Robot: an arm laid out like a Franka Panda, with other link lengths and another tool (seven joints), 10 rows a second.
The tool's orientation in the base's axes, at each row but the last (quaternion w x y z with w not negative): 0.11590, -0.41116, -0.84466, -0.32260; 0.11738, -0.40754, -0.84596, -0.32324; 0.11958, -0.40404, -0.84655, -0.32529; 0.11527, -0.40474, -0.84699, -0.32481; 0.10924, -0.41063, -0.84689, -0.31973; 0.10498, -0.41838, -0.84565, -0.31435
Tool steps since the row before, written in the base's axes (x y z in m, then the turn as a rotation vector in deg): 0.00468, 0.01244, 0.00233, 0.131, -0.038, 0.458; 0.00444, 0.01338, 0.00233, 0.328, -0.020, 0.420; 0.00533, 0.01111, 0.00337, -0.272, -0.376, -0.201; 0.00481, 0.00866, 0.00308, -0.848, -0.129, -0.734; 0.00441, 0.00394, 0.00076, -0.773, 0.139, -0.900; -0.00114, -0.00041, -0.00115, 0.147, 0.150, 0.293
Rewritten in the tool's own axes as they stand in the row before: 0.00581, 0.01029, 0.00651, 0.104, 0.289, -0.366; 0.00644, 0.01059, 0.00711, -0.028, 0.431, -0.312; 0.00487, 0.01072, 0.00495, -0.146, -0.472, -0.107; 0.00359, 0.00906, 0.00355, 0.133, -1.040, 0.419; -0.00001, 0.00552, 0.00224, 0.178, -0.935, 0.722; -0.00005, -0.00158, 0.00055, 0.133, 0.312, -0.123
